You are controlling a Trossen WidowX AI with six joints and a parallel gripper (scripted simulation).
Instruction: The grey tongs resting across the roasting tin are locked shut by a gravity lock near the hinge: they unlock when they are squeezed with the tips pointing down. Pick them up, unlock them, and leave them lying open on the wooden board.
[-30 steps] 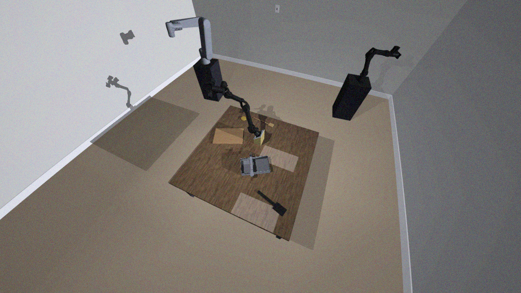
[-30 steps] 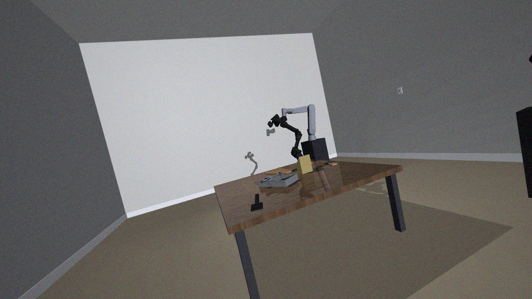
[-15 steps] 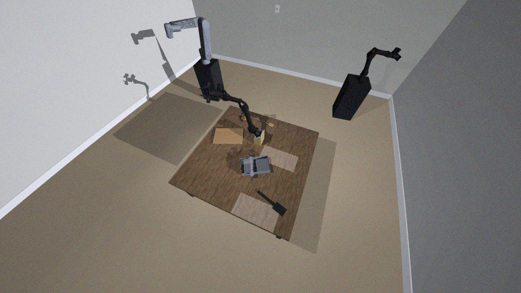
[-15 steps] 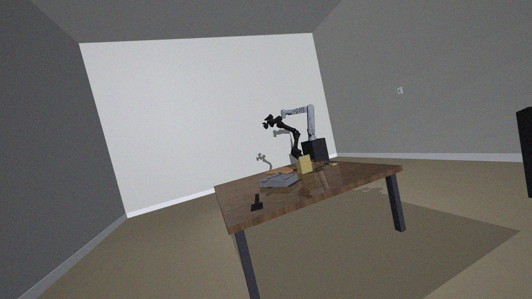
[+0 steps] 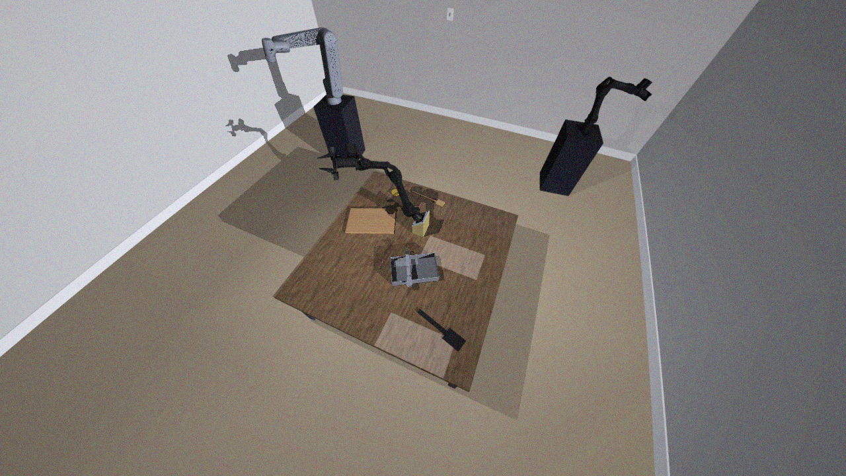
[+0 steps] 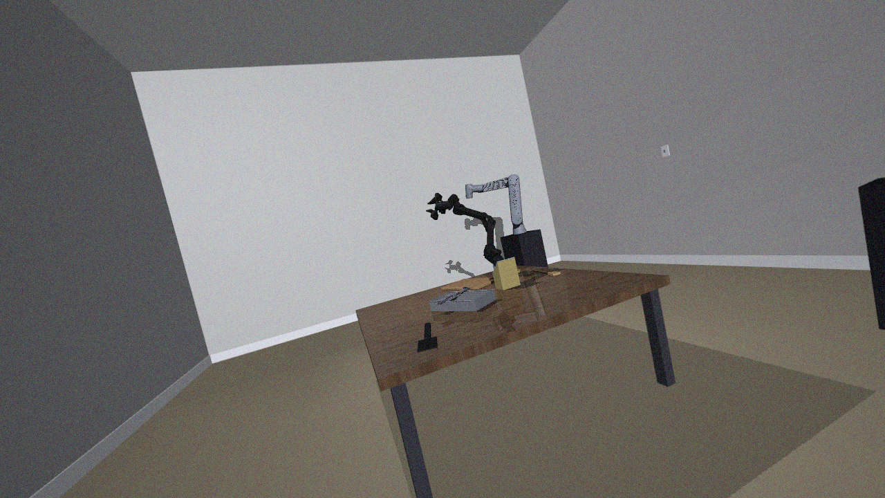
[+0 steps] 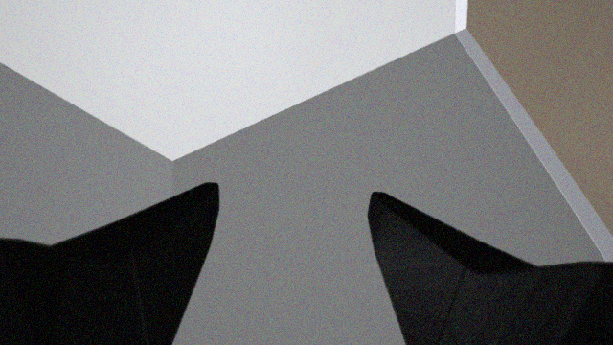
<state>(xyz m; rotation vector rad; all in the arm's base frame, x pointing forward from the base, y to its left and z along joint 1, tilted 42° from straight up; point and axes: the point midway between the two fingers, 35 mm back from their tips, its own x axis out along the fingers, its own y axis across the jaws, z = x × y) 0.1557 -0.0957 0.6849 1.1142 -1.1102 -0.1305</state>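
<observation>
My gripper tip is 200 mm short of the roasting tin, 610 mm to the right of it and 570 mm above it. Also, from my gripper tip: light wooden board: 120 mm behind, 170 mm to the left, 590 mm below; black spatula: 530 mm ahead, 880 mm to the left, 590 mm below; yellow piece: 460 mm behind, 250 mm to the left, 590 mm below.
</observation>
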